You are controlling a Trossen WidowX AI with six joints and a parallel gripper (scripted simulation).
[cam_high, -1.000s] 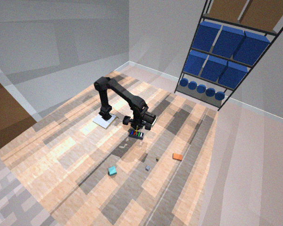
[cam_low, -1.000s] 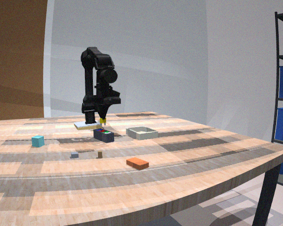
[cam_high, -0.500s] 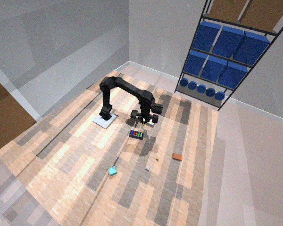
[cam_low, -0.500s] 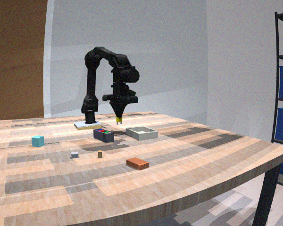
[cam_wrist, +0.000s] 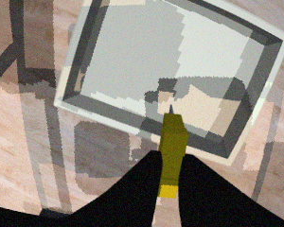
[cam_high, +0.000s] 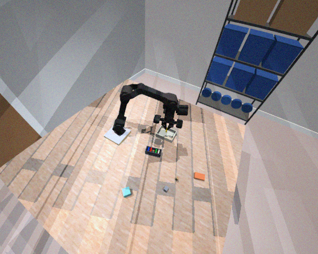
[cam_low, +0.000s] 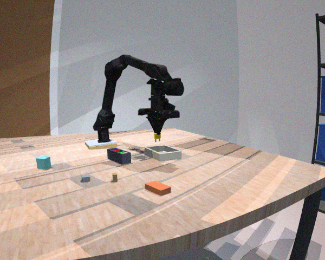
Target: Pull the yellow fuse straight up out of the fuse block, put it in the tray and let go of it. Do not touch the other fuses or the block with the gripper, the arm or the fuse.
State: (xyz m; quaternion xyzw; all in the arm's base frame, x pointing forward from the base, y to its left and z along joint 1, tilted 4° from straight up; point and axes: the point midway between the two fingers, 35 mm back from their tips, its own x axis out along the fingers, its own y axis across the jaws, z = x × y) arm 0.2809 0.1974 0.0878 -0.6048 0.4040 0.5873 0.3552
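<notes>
Now: gripper tip 10 mm past the tray, 30 mm to the right of it and 90 mm above it. Round my gripper tip: yellow fuse 10 mm below; then orange flat block 340 mm ahead, 110 mm to the right, 90 mm below; then tan block 240 mm ahead, 210 mm to the right, 80 mm below.
</notes>
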